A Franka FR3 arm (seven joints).
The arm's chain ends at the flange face. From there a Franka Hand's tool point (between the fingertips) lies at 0.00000 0.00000 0.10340 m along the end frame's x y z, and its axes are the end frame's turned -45 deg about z.
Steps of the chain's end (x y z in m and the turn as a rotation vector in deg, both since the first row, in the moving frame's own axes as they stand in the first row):
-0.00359 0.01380 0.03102 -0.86 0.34 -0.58
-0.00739 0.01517 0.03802 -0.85 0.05 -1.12
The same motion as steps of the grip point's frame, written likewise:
-0.01295 0.00875 0.03101 -0.85 -0.37 -0.58
-0.01696 0.00666 0.03801 -0.64 -0.57 -1.12

